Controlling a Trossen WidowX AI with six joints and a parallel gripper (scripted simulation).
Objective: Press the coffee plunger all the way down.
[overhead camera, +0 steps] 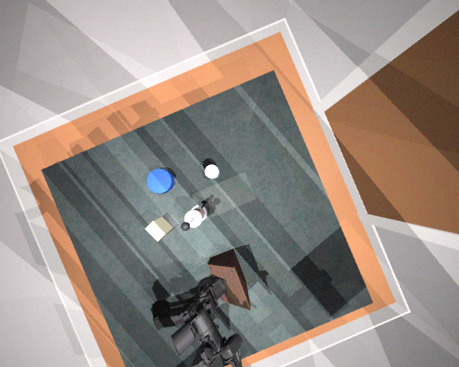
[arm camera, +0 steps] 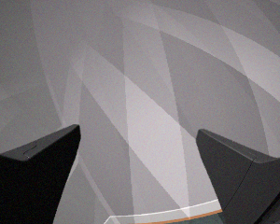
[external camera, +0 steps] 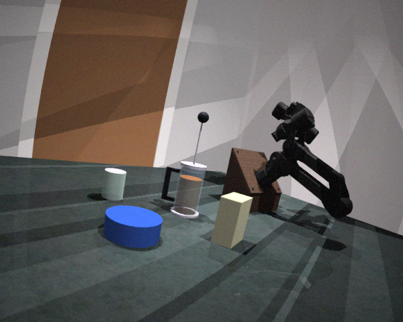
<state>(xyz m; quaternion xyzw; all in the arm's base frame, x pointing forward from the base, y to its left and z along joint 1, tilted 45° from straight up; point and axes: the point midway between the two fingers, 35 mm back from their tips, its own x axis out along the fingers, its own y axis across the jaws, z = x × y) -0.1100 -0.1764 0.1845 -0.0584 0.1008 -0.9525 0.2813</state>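
The glass coffee press is 49 cm ahead of my gripper tip, 2 cm to the left of it and 23 cm below it. The rest, counted from my gripper tip: cream block 47 cm ahead, 22 cm to the left, 31 cm below.
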